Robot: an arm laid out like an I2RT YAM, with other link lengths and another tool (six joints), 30 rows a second.
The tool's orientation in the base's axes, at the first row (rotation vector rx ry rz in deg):
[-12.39 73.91 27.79]
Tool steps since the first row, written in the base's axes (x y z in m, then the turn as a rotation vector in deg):
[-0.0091 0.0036 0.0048 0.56 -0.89 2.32]
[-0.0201 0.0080 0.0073 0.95 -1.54 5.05]
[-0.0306 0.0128 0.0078 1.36 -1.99 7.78]
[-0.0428 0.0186 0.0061 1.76 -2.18 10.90]
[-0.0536 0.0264 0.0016 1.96 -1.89 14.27]
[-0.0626 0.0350 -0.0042 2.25 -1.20 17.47]
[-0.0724 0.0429 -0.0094 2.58 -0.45 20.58]
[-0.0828 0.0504 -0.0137 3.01 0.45 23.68]
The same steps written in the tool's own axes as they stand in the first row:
[-0.0055 0.0079 -0.0051 -2.31 -0.78 0.75]
[-0.0091 0.0171 -0.0121 -4.98 -1.22 1.57]
[-0.0105 0.0262 -0.0190 -7.61 -1.50 2.48]
[-0.0100 0.0368 -0.0276 -10.55 -1.50 3.61]
[-0.0060 0.0481 -0.0349 -13.67 -0.96 4.83]
[-0.0003 0.0592 -0.0407 -16.51 -0.12 6.24]
[0.0045 0.0701 -0.0474 -19.25 0.73 7.70]
[0.0083 0.0810 -0.0544 -21.93 1.68 9.30]

